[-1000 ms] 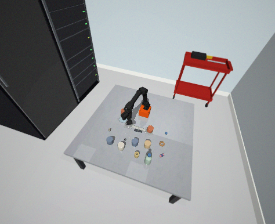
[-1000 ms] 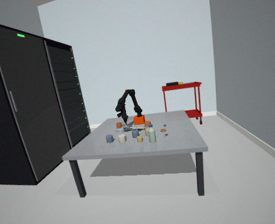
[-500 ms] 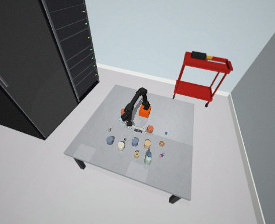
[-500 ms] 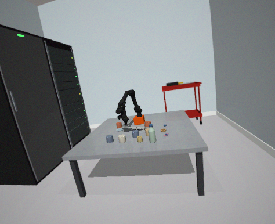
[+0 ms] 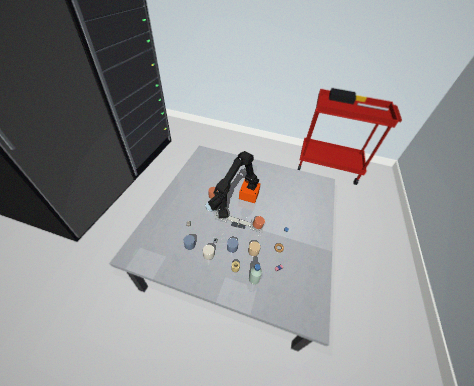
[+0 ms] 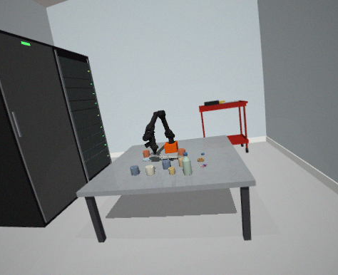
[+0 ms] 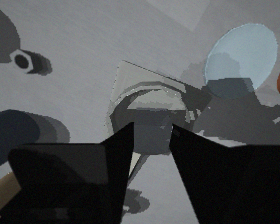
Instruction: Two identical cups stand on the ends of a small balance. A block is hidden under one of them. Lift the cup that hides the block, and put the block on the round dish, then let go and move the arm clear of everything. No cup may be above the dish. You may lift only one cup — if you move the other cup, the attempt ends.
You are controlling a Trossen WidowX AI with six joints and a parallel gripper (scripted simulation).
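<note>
My gripper tip is now 130 mm to the left of the pale blue round dish, 80 mm above it and 70 mm past it. The rest, counted from my gripper tip: nut 170 mm ahead, 70 mm below, 50 mm to the left; then orange cup 200 mm to the right, 160 mm behind, 40 mm below; then grey block 10 mm above.
</note>
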